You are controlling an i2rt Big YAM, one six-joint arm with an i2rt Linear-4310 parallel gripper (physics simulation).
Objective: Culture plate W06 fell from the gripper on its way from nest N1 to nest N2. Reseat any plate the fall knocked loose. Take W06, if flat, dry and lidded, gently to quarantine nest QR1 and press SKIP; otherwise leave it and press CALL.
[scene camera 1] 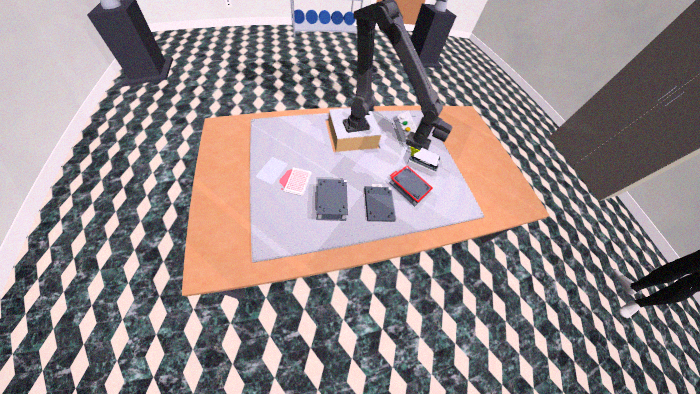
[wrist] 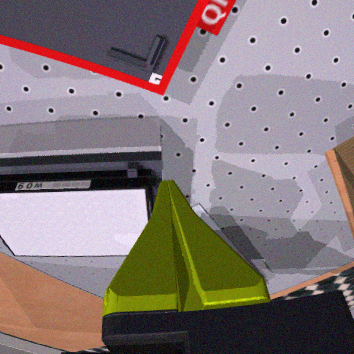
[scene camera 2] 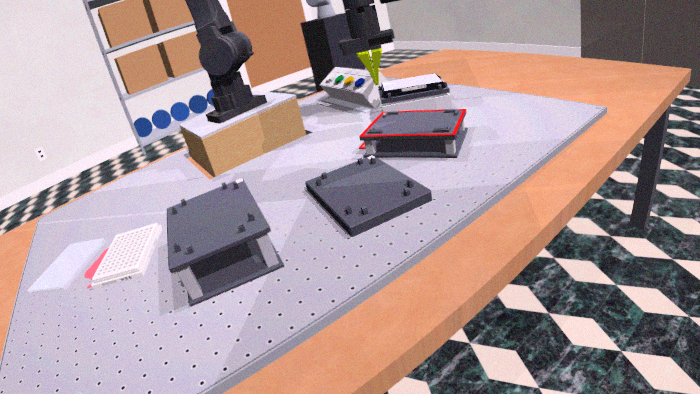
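Where they show: gripper, fingertip midpoint: (scene camera 1: 411, 155) (wrist: 166, 188) (scene camera 2: 377, 84); arm's base, origin of the base link: (scene camera 1: 356, 125) (scene camera 2: 237, 111).
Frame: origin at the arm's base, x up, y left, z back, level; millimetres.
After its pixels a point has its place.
Note:
My gripper (scene camera 1: 414, 150) {x 3, y 199, z -239 mm} (scene camera 2: 377, 83) {x 3, y 199, z -239 mm} (wrist: 166, 188) {x 3, y 199, z -239 mm} is shut and empty, its yellow-green fingertips near the button box (scene camera 1: 400, 126) {x -82, y 303, z 41 mm} (scene camera 2: 345, 91) {x -44, y 267, z -46 mm} and the near end of a black plate with a white top (scene camera 1: 426, 157) {x -18, y 287, z -251 mm} (scene camera 2: 413, 83) {x -18, y 283, z -258 mm} (wrist: 75, 220) {x -17, y 281, z -243 mm}. That plate sits in a raised nest; its label reads W09 upside down in the wrist view. A white well plate (scene camera 1: 298, 181) {x -77, y -332, z -217 mm} (scene camera 2: 129, 254) {x -72, y -332, z -235 mm} lies unlidded at the left beside a red spill (scene camera 1: 285, 178) {x -85, y -384, z -182 mm} (scene camera 2: 96, 265) {x -85, y -389, z -180 mm} and a clear lid (scene camera 1: 271, 170) {x -79, y -438, z -129 mm} (scene camera 2: 67, 265) {x -79, y -435, z -136 mm}. The red-edged quarantine nest (scene camera 1: 411, 184) {x -47, y 154, z -365 mm} (scene camera 2: 415, 124) {x -47, y 152, z -367 mm} (wrist: 85, 25) {x -47, y 182, z -316 mm} holds no plate.
A tall dark nest (scene camera 1: 331, 196) {x -28, y -221, z -352 mm} (scene camera 2: 215, 225) {x -28, y -222, z -379 mm} and a low dark nest (scene camera 1: 380, 204) {x -71, y -18, z -415 mm} (scene camera 2: 369, 195) {x -71, y -31, z -436 mm} stand without plates between the white plate and the quarantine nest. The arm's base block (scene camera 1: 357, 142) {x -40, y -12, z -76 mm} (scene camera 2: 250, 145) {x -60, y -25, z -75 mm} stands at the back. A person's legs (scene camera 1: 667, 282) show at the far right.

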